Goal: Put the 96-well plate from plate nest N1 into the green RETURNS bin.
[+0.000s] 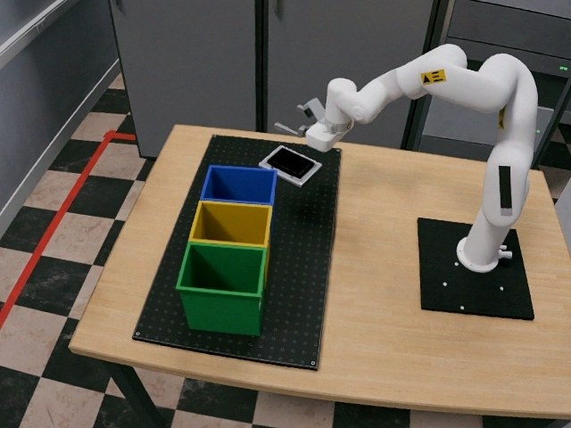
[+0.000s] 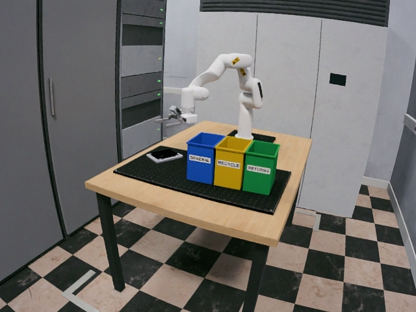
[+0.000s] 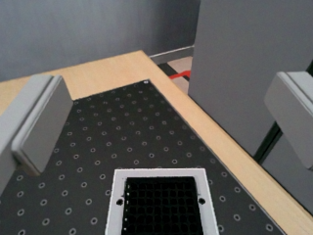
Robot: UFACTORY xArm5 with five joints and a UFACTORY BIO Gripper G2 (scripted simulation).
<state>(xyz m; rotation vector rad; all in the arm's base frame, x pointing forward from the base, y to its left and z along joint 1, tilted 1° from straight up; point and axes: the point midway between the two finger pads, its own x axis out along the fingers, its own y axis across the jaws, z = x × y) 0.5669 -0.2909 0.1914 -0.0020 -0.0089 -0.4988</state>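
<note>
The black 96-well plate is 17 cm below my hand. Also, from my hand: plate nest N1: 18 cm below; blue general bin: 10 cm ahead, 29 cm to the left, 10 cm below; yellow recycle bin: 10 cm ahead, 42 cm to the left, 10 cm below.
</note>
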